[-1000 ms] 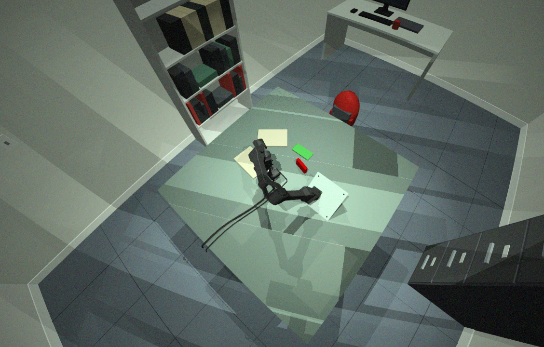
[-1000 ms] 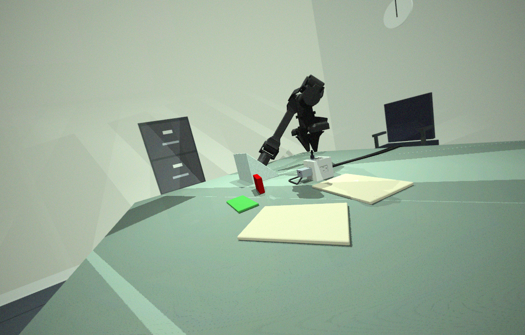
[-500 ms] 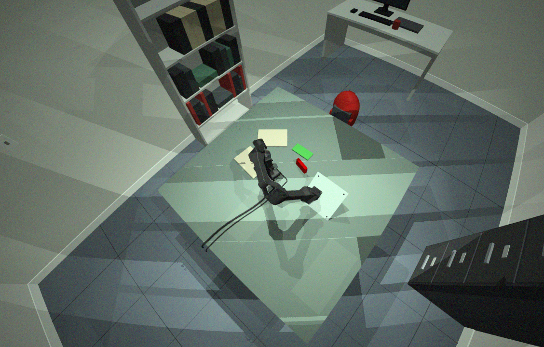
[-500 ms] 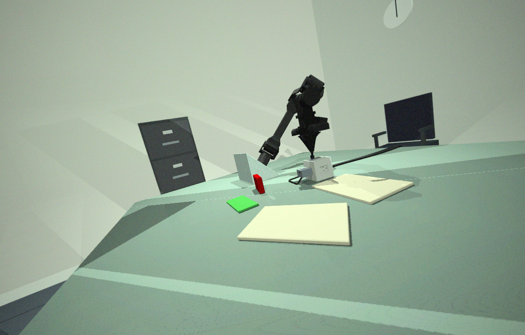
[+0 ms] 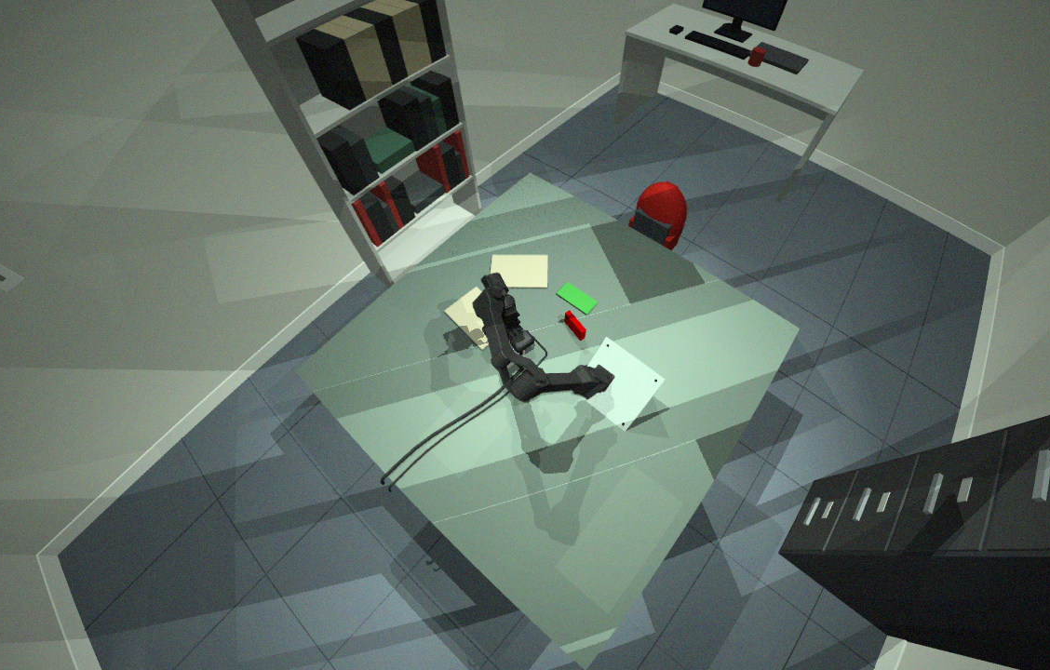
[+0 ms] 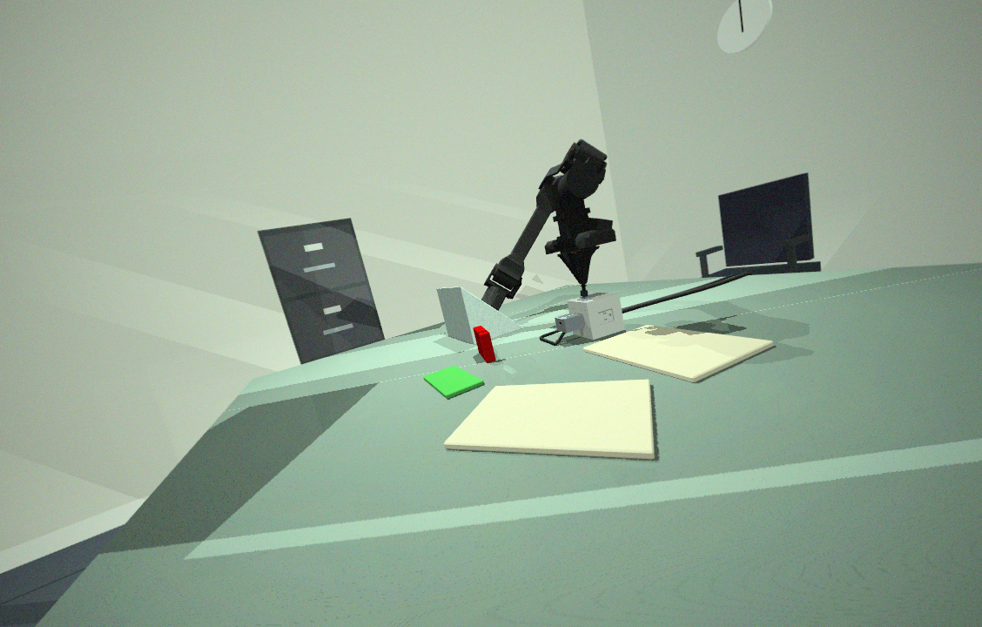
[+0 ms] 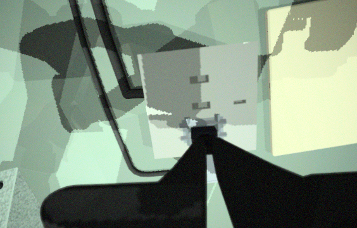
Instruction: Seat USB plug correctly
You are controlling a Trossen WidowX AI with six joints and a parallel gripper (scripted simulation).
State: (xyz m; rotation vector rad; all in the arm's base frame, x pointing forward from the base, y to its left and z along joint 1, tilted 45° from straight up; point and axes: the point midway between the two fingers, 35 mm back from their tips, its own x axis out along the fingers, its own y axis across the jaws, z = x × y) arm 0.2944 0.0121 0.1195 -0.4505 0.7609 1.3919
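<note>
The grey-framed USB socket lies 4 cm below my gripper tip. Round my gripper tip: dark USB plug (1 cm below); then green tile (3 cm behind, 31 cm to the right, 10 cm below); then red block (10 cm behind, 20 cm to the right, 8 cm below).
</note>
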